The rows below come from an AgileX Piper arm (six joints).
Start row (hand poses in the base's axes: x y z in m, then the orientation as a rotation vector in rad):
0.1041 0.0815 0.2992 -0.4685 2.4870 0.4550
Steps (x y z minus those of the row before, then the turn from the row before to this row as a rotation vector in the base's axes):
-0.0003 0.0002 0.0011 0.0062 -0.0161 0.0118
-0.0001 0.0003 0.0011 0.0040 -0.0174 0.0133
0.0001 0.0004 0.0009 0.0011 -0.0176 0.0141
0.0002 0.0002 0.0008 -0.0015 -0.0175 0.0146
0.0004 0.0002 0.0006 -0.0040 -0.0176 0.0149
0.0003 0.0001 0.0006 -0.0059 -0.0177 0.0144
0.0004 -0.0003 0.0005 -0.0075 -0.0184 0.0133
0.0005 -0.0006 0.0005 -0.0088 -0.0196 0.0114
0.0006 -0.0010 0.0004 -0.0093 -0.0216 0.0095
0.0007 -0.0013 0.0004 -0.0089 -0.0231 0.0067
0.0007 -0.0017 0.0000 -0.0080 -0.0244 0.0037
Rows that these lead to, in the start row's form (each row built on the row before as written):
0.1038 0.0817 0.3003 -0.4828 2.4679 0.4617
0.1037 0.0820 0.3014 -0.4998 2.4480 0.4658
0.1038 0.0824 0.3023 -0.5189 2.4287 0.4666
0.1040 0.0826 0.3031 -0.5395 2.4102 0.4645
0.1044 0.0828 0.3037 -0.5614 2.3923 0.4596
0.1047 0.0829 0.3043 -0.5833 2.3749 0.4522
0.1051 0.0826 0.3048 -0.6045 2.3575 0.4421
0.1056 0.0820 0.3053 -0.6239 2.3396 0.4292
0.1062 0.0810 0.3057 -0.6412 2.3203 0.4141
0.1069 0.0797 0.3061 -0.6549 2.2999 0.3977
0.1076 0.0780 0.3061 -0.6646 2.2786 0.3804

